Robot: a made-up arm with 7 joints. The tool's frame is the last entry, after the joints. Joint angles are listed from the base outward.
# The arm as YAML. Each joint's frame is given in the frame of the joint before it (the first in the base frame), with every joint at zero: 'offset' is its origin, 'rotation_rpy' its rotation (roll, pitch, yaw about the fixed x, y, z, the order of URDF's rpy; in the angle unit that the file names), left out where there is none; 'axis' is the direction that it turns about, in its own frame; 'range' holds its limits. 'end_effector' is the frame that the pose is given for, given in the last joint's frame.
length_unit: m
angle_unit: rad
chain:
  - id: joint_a
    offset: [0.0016, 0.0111, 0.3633]
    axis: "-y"
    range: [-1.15, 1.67]
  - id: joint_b
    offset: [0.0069, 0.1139, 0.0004]
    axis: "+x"
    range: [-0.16, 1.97]
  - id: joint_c
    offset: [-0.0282, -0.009, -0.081]
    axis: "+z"
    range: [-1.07, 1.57]
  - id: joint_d
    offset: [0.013, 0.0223, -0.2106]
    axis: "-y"
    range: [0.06, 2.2]
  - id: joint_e
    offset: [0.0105, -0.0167, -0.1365]
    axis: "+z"
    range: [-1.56, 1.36]
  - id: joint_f
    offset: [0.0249, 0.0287, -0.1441]
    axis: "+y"
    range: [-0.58, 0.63]
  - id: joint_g
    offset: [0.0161, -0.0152, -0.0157]
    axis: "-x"
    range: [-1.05, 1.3]
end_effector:
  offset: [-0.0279, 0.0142, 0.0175]
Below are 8 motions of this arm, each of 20 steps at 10 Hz.
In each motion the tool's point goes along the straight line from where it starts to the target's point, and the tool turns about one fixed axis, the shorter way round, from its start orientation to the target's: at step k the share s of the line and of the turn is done. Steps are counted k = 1, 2, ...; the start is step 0. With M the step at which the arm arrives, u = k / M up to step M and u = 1 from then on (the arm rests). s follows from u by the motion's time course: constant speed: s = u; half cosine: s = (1 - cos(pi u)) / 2; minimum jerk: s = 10 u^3 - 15 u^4 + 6 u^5.
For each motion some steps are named. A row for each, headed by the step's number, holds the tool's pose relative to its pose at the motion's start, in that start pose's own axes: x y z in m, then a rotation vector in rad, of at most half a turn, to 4 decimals.
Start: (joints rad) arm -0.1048 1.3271 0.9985 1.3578 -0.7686 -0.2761 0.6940
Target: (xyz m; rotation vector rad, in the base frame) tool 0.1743 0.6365 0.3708 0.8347 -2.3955 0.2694
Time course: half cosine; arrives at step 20
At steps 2, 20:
2: -0.0015 -0.0047 -0.0022 0.0233 -0.0115 0.0408
20: -0.0605 -0.1912 -0.0897 0.9527 -0.4717 1.6657

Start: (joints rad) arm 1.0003 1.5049 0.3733 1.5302 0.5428 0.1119 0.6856
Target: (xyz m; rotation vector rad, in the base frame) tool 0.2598 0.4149 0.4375 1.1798 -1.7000 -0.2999
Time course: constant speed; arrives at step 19
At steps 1, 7, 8, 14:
1: -0.0082 -0.0135 -0.0020 0.0055 0.0314 -0.0026
7: -0.0577 -0.0942 -0.0138 0.0382 0.2197 -0.0180
8: -0.0659 -0.1077 -0.0157 0.0436 0.2511 -0.0206
14: -0.1154 -0.1885 -0.0275 0.0763 0.4393 -0.0360

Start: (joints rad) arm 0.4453 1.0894 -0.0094 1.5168 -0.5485 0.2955 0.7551
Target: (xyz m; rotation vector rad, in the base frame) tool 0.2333 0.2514 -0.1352 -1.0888 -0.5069 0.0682
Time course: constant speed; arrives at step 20
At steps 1, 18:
1: 0.0026 -0.0267 -0.0040 -0.0758 -0.0110 0.0870
18: 0.0469 -0.4800 -0.0722 -1.3647 -0.1975 1.5654

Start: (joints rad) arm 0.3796 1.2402 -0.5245 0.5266 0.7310 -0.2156 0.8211
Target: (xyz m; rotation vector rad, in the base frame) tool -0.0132 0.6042 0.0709 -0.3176 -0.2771 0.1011
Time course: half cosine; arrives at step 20
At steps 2, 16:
2: -0.0052 -0.0031 0.0025 -0.0092 0.0140 0.0160
16: -0.1919 -0.1128 0.0911 -0.3408 0.5191 0.5919

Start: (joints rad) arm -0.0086 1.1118 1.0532 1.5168 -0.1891 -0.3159 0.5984
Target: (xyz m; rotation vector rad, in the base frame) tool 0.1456 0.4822 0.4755 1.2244 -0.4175 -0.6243
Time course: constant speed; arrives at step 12
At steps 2, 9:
2: 0.0017 -0.0052 -0.0057 -0.1027 0.1410 -0.0345
9: 0.0077 -0.0235 -0.0258 -0.4623 0.6343 -0.1553

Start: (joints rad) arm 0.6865 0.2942 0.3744 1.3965 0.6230 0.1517 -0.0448
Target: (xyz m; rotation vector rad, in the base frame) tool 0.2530 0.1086 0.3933 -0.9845 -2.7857 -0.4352
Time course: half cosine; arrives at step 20
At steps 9, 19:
9: 0.0168 -0.1006 0.0581 -0.4742 -0.2489 0.0985
19: 0.0395 -0.2369 0.1369 -1.1175 -0.5865 0.2320

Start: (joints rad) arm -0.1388 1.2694 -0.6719 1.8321 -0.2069 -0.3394 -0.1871
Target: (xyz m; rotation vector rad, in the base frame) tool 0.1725 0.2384 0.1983 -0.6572 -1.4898 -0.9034
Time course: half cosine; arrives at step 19
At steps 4, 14, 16, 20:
4: 0.0060 0.0051 0.0015 0.0008 -0.0387 0.0856
14: 0.0481 0.0408 0.0116 0.0061 -0.3078 0.6810
16: 0.0539 0.0457 0.0130 0.0068 -0.3449 0.7631
20: 0.0573 0.0487 0.0138 0.0073 -0.3670 0.8121

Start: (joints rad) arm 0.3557 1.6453 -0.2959 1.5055 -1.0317 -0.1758 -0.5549
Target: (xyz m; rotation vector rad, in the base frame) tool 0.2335 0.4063 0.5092 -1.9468 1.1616 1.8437
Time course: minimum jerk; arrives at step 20
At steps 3, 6, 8, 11, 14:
3: -0.0027 0.0019 0.0002 0.0056 -0.0017 -0.0014
6: -0.0167 0.0117 0.0013 0.0346 -0.0101 -0.0084
8: -0.0326 0.0227 0.0026 0.0674 -0.0197 -0.0164
11: -0.0609 0.0424 0.0048 0.1259 -0.0369 -0.0306
14: -0.0859 0.0598 0.0068 0.1776 -0.0520 -0.0432

